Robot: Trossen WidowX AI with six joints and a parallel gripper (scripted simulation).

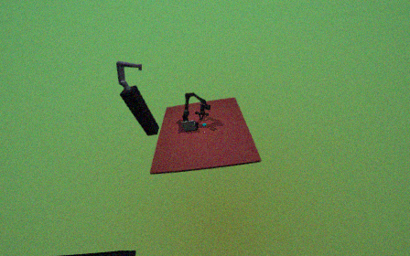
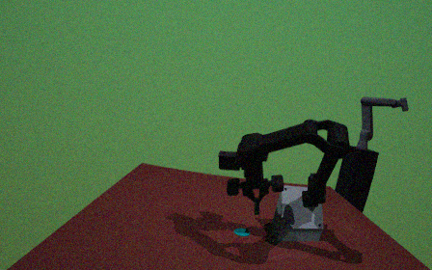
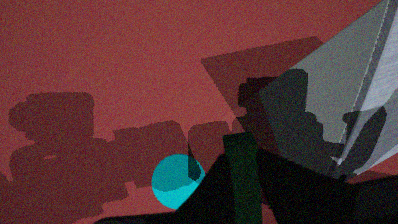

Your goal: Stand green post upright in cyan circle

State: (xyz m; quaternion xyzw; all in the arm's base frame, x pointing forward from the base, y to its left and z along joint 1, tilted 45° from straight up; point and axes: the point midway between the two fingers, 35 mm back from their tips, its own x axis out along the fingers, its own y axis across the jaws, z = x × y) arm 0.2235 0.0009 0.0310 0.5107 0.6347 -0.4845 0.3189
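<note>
My gripper tip is 30 mm short of the cyan circle, 20 mm to the right of it and 130 mm above it. The rest, counted from my gripper tip: green post (20 mm to the left, 10 mm below).
</note>
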